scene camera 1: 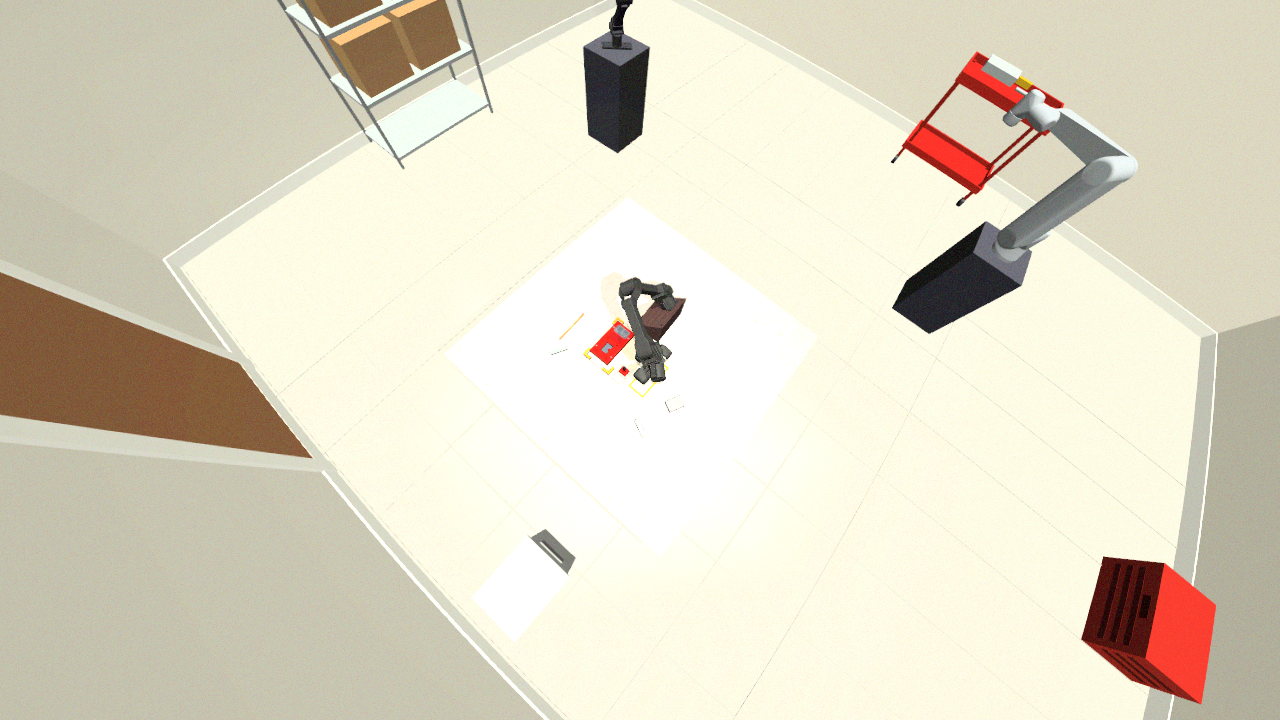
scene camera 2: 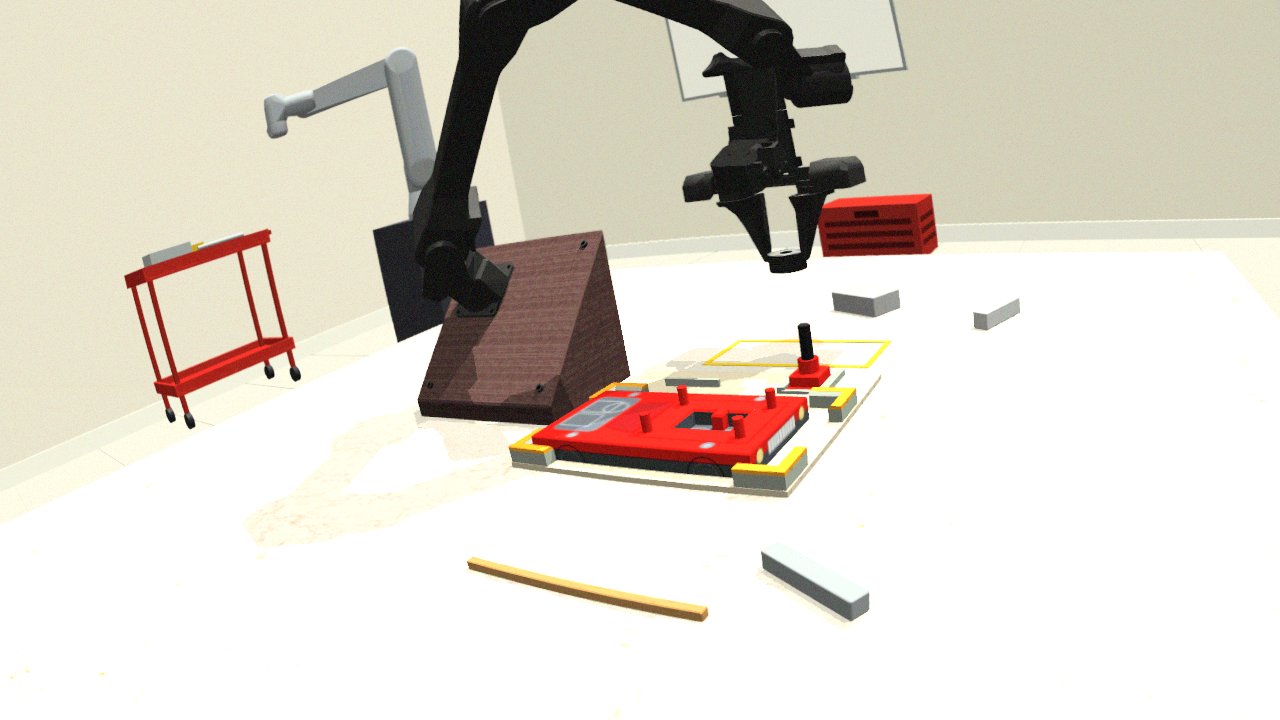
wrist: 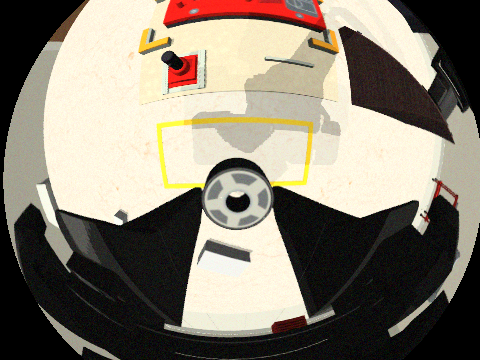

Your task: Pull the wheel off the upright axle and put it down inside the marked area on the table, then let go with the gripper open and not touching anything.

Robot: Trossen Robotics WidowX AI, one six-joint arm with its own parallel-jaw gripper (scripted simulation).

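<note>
Wrist view: my gripper visible. Wheel held in my gripper. Wooden stick also seen.
</note>
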